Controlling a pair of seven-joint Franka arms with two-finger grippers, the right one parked.
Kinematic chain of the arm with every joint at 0, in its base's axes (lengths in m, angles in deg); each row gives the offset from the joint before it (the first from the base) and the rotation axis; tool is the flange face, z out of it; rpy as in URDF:
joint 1: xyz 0 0 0.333 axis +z
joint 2: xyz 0 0 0 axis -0.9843 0.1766 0
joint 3: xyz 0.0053 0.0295 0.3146 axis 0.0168 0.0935 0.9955
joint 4: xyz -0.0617 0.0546 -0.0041 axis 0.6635 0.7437 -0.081
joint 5: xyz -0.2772 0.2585 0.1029 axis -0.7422 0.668 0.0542
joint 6: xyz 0 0 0 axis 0.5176 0.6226 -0.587
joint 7: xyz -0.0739 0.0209 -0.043 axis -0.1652 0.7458 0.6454
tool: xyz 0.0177 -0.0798 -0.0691 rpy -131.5 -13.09 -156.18
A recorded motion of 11 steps. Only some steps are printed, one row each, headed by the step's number.
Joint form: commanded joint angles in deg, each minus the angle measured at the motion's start. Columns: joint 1, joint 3, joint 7, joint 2, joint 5, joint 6, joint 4.
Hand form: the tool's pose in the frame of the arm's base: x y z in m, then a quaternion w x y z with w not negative. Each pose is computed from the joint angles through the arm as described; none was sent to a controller.
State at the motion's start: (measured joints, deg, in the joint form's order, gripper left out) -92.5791 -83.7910 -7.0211 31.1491 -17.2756 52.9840 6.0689
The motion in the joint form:
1: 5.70 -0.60 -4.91 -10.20 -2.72 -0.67 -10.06
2: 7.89 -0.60 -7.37 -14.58 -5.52 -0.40 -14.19
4: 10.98 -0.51 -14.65 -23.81 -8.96 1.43 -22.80
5: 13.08 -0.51 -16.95 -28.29 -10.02 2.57 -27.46
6: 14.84 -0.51 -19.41 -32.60 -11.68 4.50 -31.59
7: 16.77 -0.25 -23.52 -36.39 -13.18 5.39 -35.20
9: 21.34 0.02 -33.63 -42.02 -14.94 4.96 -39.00
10: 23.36 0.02 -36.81 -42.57 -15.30 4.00 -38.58
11: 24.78 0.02 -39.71 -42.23 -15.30 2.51 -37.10
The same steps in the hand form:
1: 0.5822 -0.3083 0.3953 0.05349 -0.99191 -0.08937 0.07255
2: 0.5717 -0.2879 0.4097 0.04409 -0.99194 -0.08901 0.07867
4: 0.5437 -0.2571 0.4364 0.03488 -0.99549 -0.05565 0.06846
5: 0.5306 -0.2356 0.4430 0.03705 -0.99587 -0.05489 0.06213
6: 0.5183 -0.2191 0.4515 0.03037 -0.99691 -0.05296 0.04949
7: 0.5078 -0.1983 0.4567 0.02705 -0.99779 -0.04099 0.04485
9: 0.4967 -0.1546 0.4726 0.02499 -0.99893 -0.00211 0.03888
10: 0.4997 -0.1377 0.4792 0.02232 -0.99891 0.00684 0.04054
11: 0.5052 -0.1259 0.4864 0.02003 -0.99861 0.02009 0.04435

